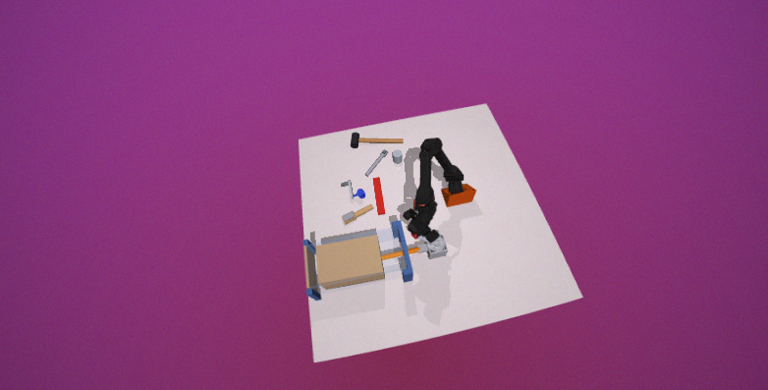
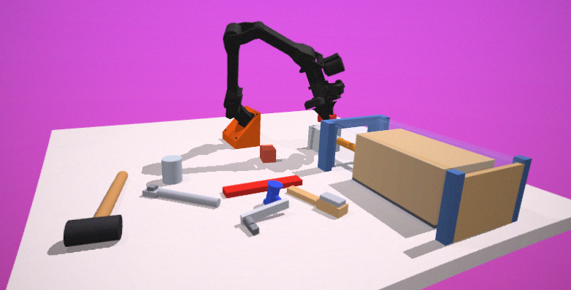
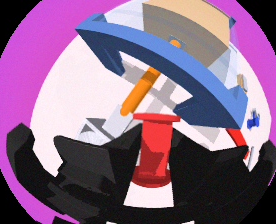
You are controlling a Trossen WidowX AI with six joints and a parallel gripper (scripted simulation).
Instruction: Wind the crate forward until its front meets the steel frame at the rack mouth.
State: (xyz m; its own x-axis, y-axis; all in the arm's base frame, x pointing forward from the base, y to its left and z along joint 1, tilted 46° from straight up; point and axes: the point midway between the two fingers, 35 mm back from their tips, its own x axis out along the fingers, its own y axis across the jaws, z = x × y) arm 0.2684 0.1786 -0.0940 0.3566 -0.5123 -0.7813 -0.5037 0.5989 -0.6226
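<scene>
The red-knobbed crank is 5 cm behind my gripper tip, 3 cm below it and 1 cm to the left of it. The rest, counted from my gripper tip: rack 31 cm ahead, 5 cm below, 4 cm to the left; red knob 1 cm to the right, 1 cm behind; grey winch 11 cm behind, 10 cm below, 4 cm to the left.
</scene>
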